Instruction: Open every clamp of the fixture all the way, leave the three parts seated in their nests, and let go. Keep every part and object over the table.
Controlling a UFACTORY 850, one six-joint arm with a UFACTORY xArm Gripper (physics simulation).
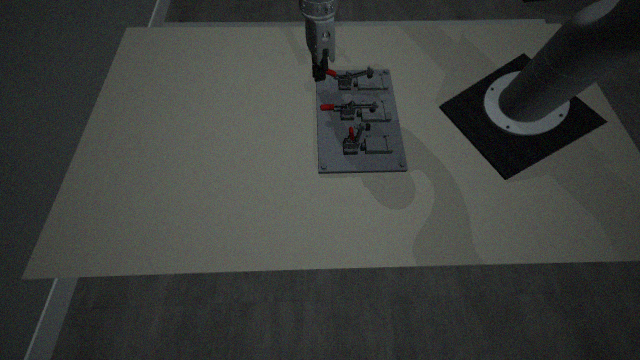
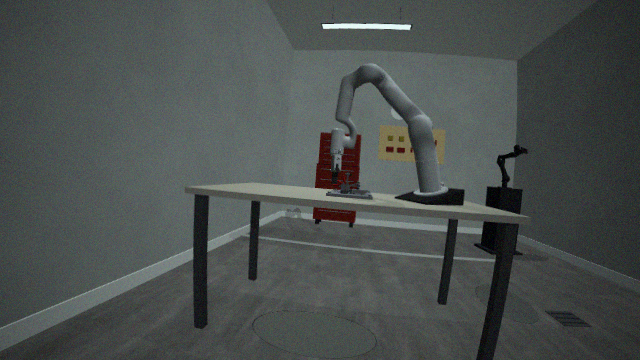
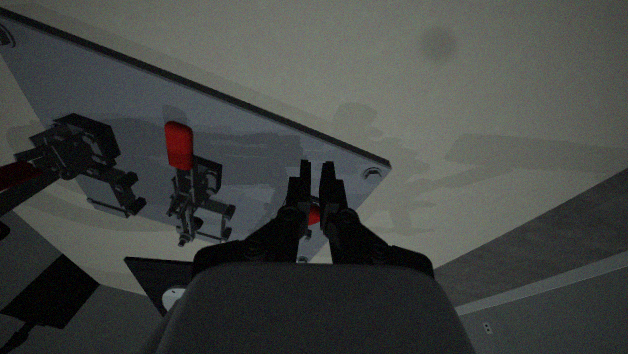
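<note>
The fixture plate (image 1: 332, 157) (image 2: 350, 195) (image 3: 130, 95) lies on the table with three red-handled clamps. The far clamp's handle (image 1: 331, 73) (image 3: 313, 215) leans left and its arm reaches over the far part (image 1: 374, 83). The middle clamp's handle (image 1: 327, 107) (image 3: 179, 145) points left and its arm lies over the middle part (image 1: 383, 112). The near clamp's handle (image 1: 351, 133) (image 3: 20, 175) stands up, its arm raised beside the near part (image 1: 378, 144). My gripper (image 1: 319, 75) (image 2: 335, 180) (image 3: 315, 175) is nearly shut with a thin empty gap at the tips, just left of the far handle, partly hiding it.
The arm's round white base flange (image 1: 492, 107) sits on a black base plate (image 1: 465, 110) to the right of the fixture. The table's (image 1: 175, 175) far edge runs behind the gripper. A red cabinet (image 2: 325, 150) and a black pedestal (image 2: 504, 200) stand beyond the table.
</note>
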